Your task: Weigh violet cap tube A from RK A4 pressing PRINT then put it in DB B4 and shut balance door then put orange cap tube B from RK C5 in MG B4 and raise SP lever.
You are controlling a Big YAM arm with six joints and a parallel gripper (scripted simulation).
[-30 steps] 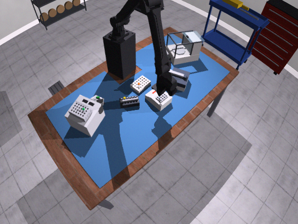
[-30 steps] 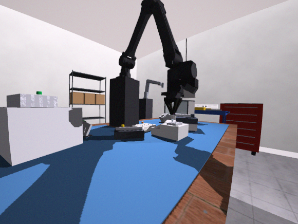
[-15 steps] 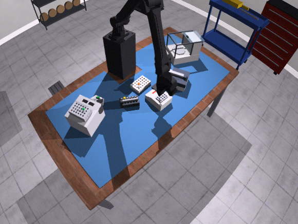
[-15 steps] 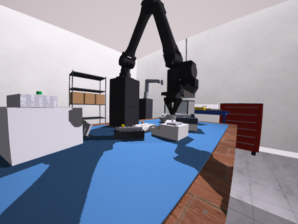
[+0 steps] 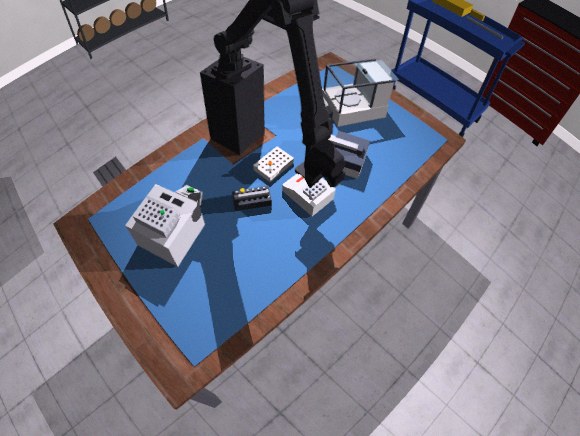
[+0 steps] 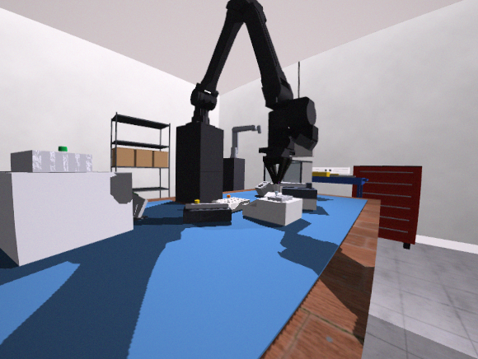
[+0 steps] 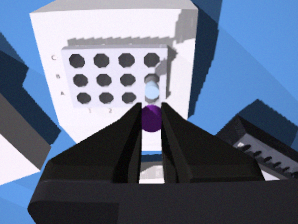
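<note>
Right now my hand is 20 mm above the violet-capped tube. The rest, counted from my hand: magnet block MG (150 mm behind, 130 mm to the right, 90 mm below); tube rack RK (210 mm behind, 100 mm below, 30 mm to the left); dry block (80 mm below, 30 mm to the left, 30 mm behind).
</note>
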